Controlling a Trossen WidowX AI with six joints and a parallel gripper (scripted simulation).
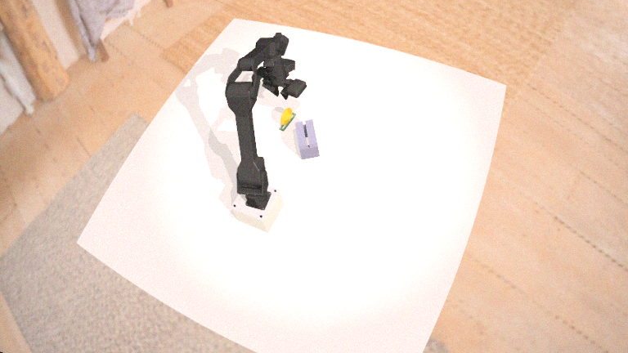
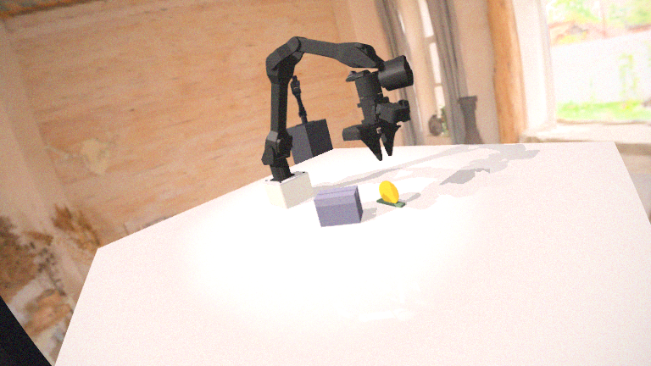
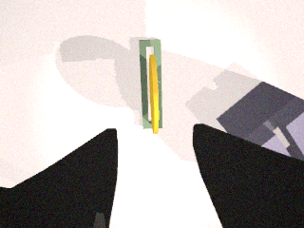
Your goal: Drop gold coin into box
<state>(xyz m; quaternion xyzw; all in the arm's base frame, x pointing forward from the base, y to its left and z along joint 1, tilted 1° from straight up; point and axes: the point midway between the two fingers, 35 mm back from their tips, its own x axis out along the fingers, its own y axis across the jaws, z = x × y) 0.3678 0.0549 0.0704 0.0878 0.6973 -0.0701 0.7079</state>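
The coin lies 1 cm behind my gripper tip and 9 cm below it.
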